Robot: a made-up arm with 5 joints.
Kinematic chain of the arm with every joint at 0, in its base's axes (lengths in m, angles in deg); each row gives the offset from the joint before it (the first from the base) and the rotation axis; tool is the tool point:
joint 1: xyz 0 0 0.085 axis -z
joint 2: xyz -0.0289 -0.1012 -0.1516 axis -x
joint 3: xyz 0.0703 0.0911 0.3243 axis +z
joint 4: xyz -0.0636 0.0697 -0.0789 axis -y
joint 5: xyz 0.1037 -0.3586 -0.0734 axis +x
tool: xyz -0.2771 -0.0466 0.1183
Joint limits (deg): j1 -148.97..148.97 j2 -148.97..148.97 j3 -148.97..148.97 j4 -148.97..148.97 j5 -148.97..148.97
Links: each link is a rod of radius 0.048 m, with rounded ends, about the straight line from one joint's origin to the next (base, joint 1, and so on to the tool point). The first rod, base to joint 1, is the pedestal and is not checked.
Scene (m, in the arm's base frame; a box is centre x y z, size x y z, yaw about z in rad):
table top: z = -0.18
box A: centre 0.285 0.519 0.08 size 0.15 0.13 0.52 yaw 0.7
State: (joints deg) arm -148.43 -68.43 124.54 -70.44 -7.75
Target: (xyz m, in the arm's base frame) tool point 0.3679 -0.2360 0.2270
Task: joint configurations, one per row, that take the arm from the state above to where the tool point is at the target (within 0.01 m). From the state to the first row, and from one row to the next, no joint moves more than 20 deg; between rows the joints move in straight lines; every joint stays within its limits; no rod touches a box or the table.
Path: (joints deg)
1: -129.92 -52.68 118.98 -70.22 -8.27
2: -111.41 -36.93 113.43 -70.01 -8.79
3: -92.90 -21.17 107.87 -69.79 -9.31
4: -74.39 -5.42 102.32 -69.57 -9.84
5: -55.88 10.33 96.76 -69.36 -10.36
6: -63.30 -8.97 92.04 -71.97 -11.81
7: -70.72 -28.28 87.31 -74.59 -13.27
8: -78.14 -47.58 82.58 -77.21 -14.72
9: -85.56 -66.89 77.85 -79.83 -16.17
10: -69.35 -53.41 71.71 -70.41 -29.66
11: -53.15 -39.92 65.56 -61.00 -43.14
12: -36.95 -26.44 59.42 -51.59 -56.63

